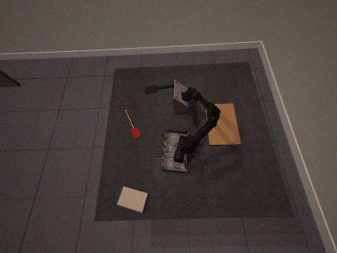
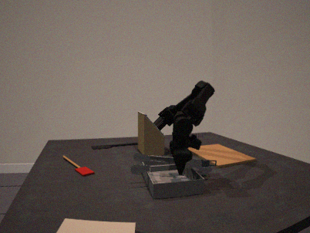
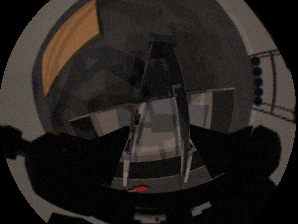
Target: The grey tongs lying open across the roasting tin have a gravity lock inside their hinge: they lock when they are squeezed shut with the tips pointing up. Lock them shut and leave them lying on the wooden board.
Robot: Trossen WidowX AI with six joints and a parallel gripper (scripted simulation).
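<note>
Right now my gripper tip is 20 mm past the roasting tin, 40 mm to the left of it and 10 mm above it. From my gripper tip the other things lie so: wooden board 210 mm behind, 360 mm to the left, 30 mm below; then pale flat card 290 mm ahead, 360 mm to the right, 30 mm below; then red spatula 260 mm behind, 370 mm to the right, 30 mm below.
</note>
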